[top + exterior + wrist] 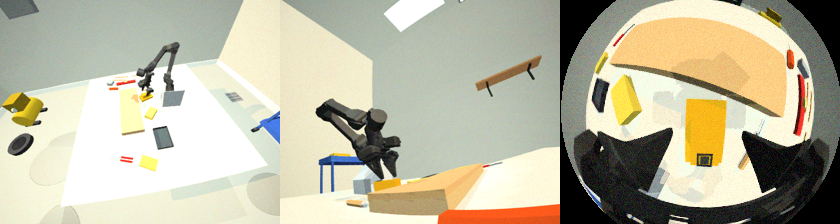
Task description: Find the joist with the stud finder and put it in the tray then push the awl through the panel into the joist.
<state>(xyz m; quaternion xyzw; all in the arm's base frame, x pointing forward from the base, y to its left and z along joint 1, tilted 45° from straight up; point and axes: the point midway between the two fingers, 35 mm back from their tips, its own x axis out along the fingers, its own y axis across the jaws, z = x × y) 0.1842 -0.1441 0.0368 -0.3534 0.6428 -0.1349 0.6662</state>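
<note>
My gripper tip is 30 mm past the yellow stud finder, 20 mm above it and 10 mm to the left of it. From my gripper tip the other things lie so: red level 310 mm to the right, 170 mm ahead, 50 mm below; dark tray 450 mm to the left, 50 mm below, 50 mm behind; awl 120 mm to the right, 60 mm below.
</note>
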